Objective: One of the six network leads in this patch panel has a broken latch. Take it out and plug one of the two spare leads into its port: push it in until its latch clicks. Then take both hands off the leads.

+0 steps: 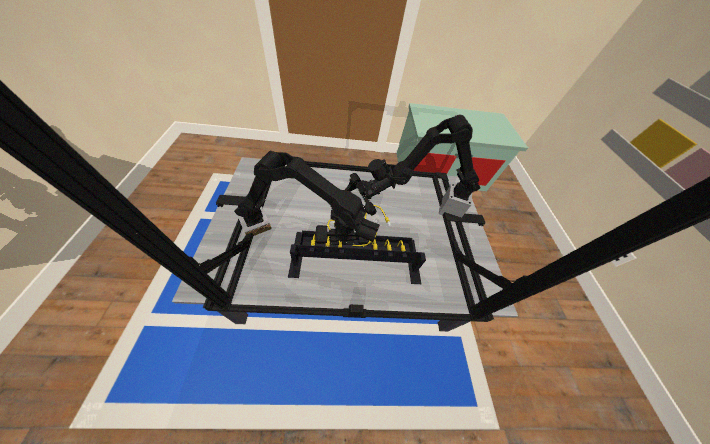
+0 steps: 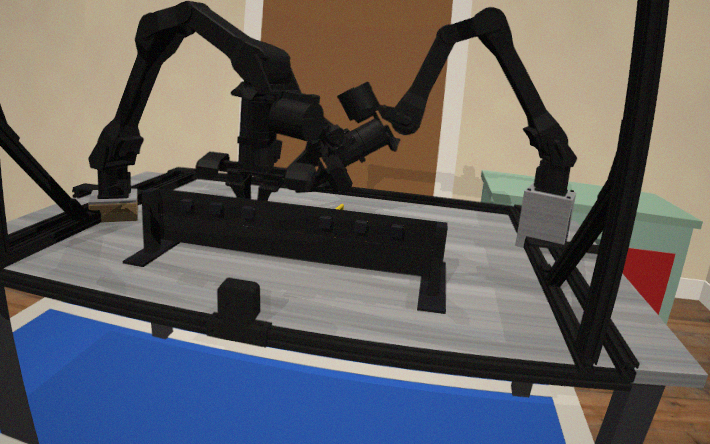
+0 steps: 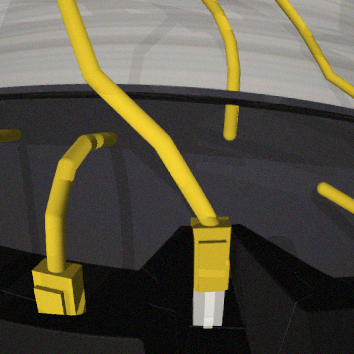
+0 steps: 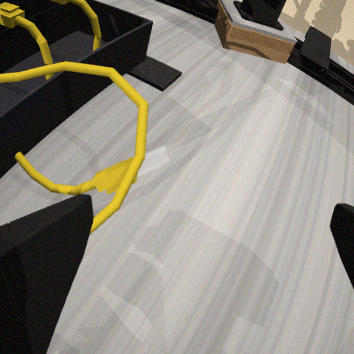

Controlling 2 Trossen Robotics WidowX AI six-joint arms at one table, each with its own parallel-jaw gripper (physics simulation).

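Frame: origin at the left arm's base, x ahead, y left, z up, level; metres.
Where they show: left gripper, fingertip midpoint: (image 1: 340,243) (image 3: 209,236); right gripper, fingertip midpoint: (image 4: 219,212); left arm's base, link origin: (image 1: 253,218) (image 2: 113,194) (image 4: 256,15); right arm's base, link origin: (image 1: 461,193) (image 2: 551,191).
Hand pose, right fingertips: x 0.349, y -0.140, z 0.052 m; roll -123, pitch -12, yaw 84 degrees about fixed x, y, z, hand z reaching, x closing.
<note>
Each offset is from my right fingertips to the top centre of the thing. "pt": to the spot under its first point.
The black patch panel @[dx -0.056, dy -0.195, dz +0.013 m] (image 1: 361,254) (image 2: 298,238) (image 4: 135,37) stands mid-table. Several yellow leads sit in it, one plug @[pt dx -0.004, dy -0.222, dz -0.002 m] (image 1: 374,245) right of the left gripper. My left gripper (image 3: 209,236) (image 2: 252,194) is shut on a yellow lead's plug @[dx -0.112, dy -0.156, dz -0.024 m] (image 3: 212,255), held upright at the panel. Its clear tip @[pt dx -0.117, dy -0.164, dz -0.029 m] (image 3: 207,307) shows; whether it enters a port is unclear. A seated plug @[pt dx -0.144, dy -0.125, dz -0.002 m] (image 3: 57,292) is beside it. My right gripper (image 4: 219,212) (image 2: 320,180) is open behind the panel. A loose lead's plug @[pt dx -0.054, dy -0.034, dz -0.062 m] (image 4: 115,175) lies near its left finger. I cannot tell which latch is broken.
Another bit of yellow lead @[pt dx -0.103, dy -0.043, dz -0.026 m] (image 1: 329,224) shows behind the panel near the left gripper. Yellow cables loop over the panel's far wall. Both arms' wrists are close together. A black frame (image 1: 293,308) edges the table, with a small black block (image 2: 238,299) at its front.
</note>
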